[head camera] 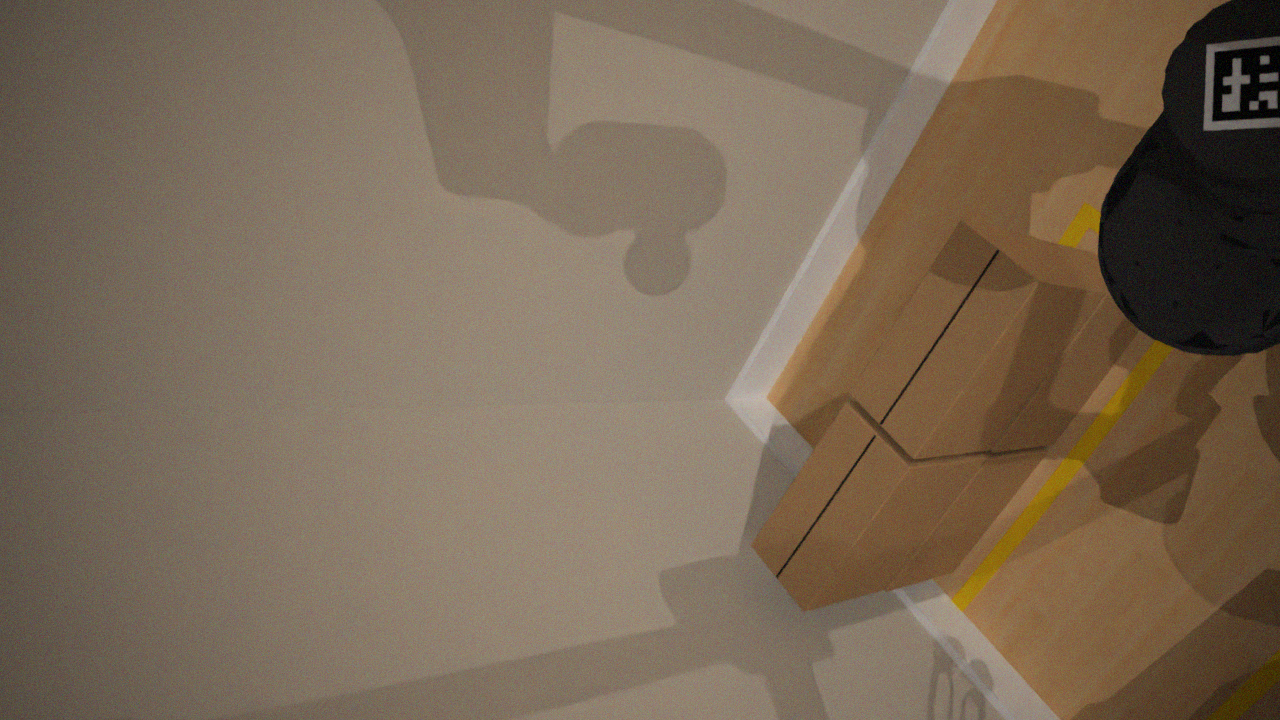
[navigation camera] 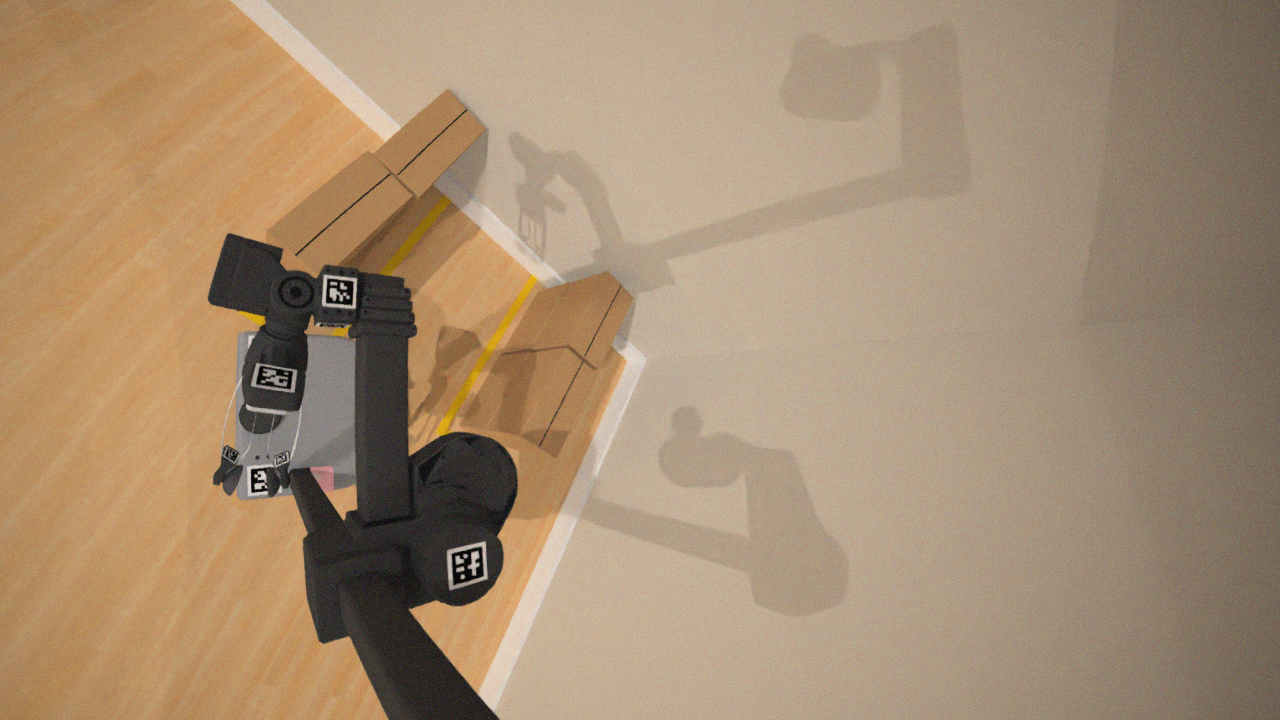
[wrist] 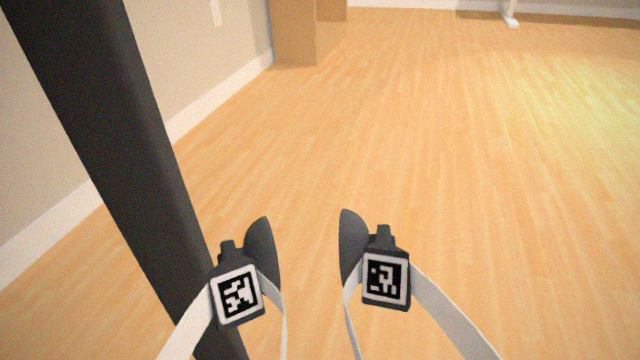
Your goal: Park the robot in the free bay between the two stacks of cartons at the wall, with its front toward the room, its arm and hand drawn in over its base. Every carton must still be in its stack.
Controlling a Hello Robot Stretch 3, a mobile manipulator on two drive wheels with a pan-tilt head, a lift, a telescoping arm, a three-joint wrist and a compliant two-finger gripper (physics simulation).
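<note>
One stack of cartons stands near the room corner, upright, its upper and lower cartons together. The other stack stands against the wall at upper left in the navigation view, partly behind my wrist. Yellow lines run along the strip of floor between the stacks, the free bay. My grey base shows near the room-side end of that strip, partly hidden by the arm. My gripper is open and empty, drawn in over the base.
The wall with its white baseboard runs behind the stacks and turns at the corner. The black mast shows beside the hand. Far off in the wrist view stand a brown box-like object and a white foot.
</note>
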